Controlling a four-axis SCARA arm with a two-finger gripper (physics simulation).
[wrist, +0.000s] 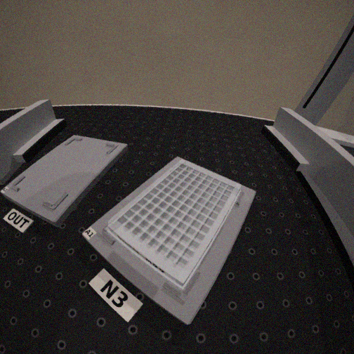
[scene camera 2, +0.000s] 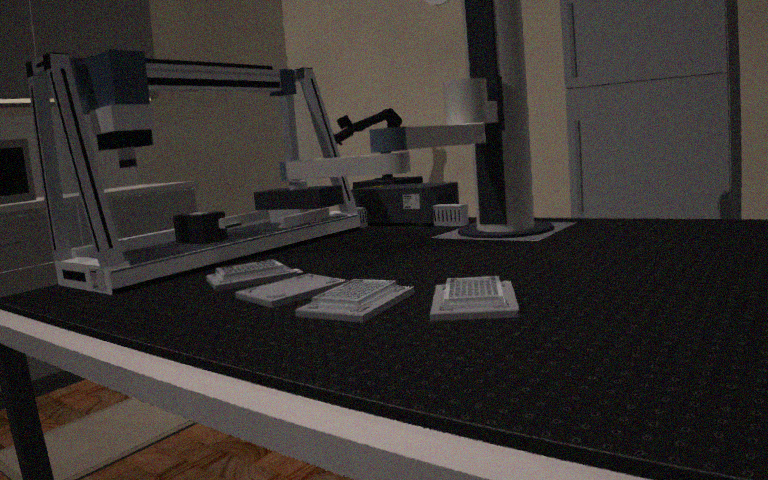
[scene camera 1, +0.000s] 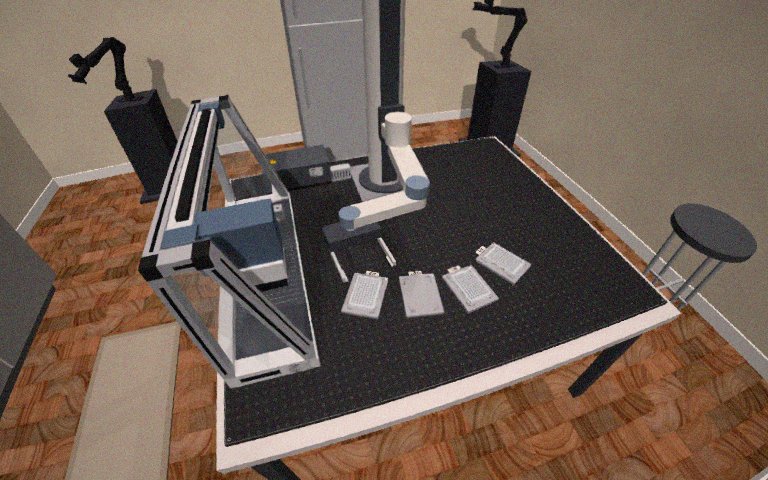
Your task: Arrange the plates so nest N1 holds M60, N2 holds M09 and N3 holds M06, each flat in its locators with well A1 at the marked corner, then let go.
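Where they show: gripper, fingertip midpoint: (scene camera 2: 250, 223) (scene camera 1: 370, 272); arm's base at its link origin: (scene camera 2: 505, 234) (scene camera 1: 385, 179).
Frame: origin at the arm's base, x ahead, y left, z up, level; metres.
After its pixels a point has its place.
My gripper (scene camera 1: 363, 259) @[x 0.646, y -0.245, z 0.128 m] (wrist: 163, 109) is open and empty, its two fingers wide apart above the mat, behind and above nest N3. Nest N3 (scene camera 1: 347, 310) @[x 0.693, y -0.335, z 0.025 m] (wrist: 225, 267) bears a white well plate (scene camera 1: 365, 291) @[x 0.647, y -0.264, z 0.038 m] (wrist: 175, 215); its marked A1 corner is at the left in the wrist view. The plate's printed name is too small to read. The nest marked OUT (scene camera 1: 421, 294) @[x 0.703, y -0.089, z 0.025 m] (scene camera 2: 288, 287) @[x 0.709, y -0.088, z 0.025 m] (wrist: 75, 170) holds no plate; its corner locators show. A plate (scene camera 1: 471, 284) @[x 0.724, y 0.081, z 0.037 m] (scene camera 2: 355, 291) @[x 0.732, y 0.084, z 0.037 m] lies on the nest beyond OUT, and another plate (scene camera 1: 504, 259) @[x 0.659, y 0.247, z 0.039 m] (scene camera 2: 474, 288) @[x 0.665, y 0.255, z 0.038 m] on the farthest nest. Their names are unreadable.
A gantry machine (scene camera 1: 271, 373) @[x 0.850, y -0.584, z 0.043 m] (scene camera 2: 226, 249) @[x 0.553, y -0.450, z 0.050 m] stands left of the nests, with a blue carriage (scene camera 1: 240, 229) @[x 0.778, y -0.529, z 0.497 m] (scene camera 2: 117, 76) @[x 0.767, y -0.465, z 0.447 m]. A dark box (scene camera 1: 303, 166) @[x -0.037, y -0.367, z 0.125 m] (scene camera 2: 396, 198) @[x -0.035, y -0.369, z 0.098 m] and the arm's column (scene camera 1: 370, 84) @[x 0.036, y -0.066, z 0.476 m] (scene camera 2: 518, 141) @[x 0.037, y 0.066, z 0.242 m] stand at the back of the table.
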